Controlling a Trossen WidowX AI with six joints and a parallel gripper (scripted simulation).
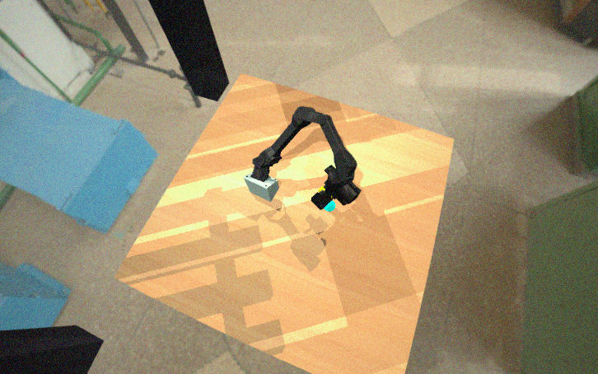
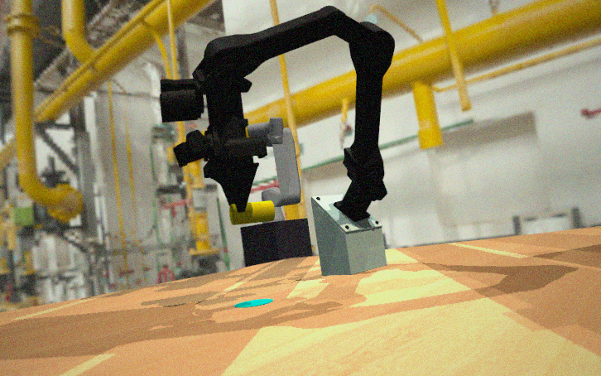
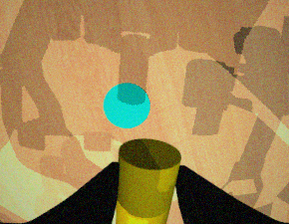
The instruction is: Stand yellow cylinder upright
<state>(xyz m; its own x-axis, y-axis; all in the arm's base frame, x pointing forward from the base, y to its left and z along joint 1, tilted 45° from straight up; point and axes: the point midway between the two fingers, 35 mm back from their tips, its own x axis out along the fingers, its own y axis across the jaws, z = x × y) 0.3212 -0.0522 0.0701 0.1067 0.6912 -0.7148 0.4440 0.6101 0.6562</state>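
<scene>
My gripper tip is 10 mm short of the cyan circle, 10 mm to the right of it and 140 mm above it. From my gripper tip the other things lie so: yellow tall cylinder: 20 mm behind, 10 mm to the left.
</scene>
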